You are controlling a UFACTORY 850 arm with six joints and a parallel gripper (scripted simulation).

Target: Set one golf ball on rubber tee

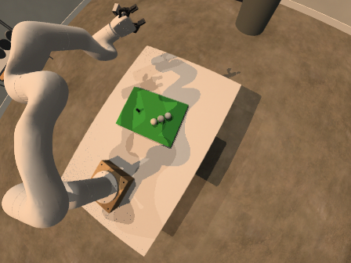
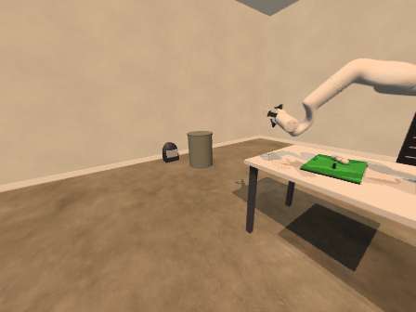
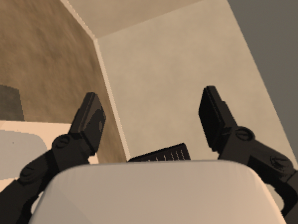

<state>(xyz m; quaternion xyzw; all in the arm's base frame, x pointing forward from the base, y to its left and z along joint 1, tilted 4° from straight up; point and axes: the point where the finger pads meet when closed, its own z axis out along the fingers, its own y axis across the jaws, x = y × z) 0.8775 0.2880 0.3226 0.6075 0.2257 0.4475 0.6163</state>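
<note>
Now: the golf ball 350 mm behind my hand, 330 mm to the right of it and 330 mm below it. The rest, counted from my hand: green mat (380 mm behind, 360 mm below, 200 mm to the right).
</note>
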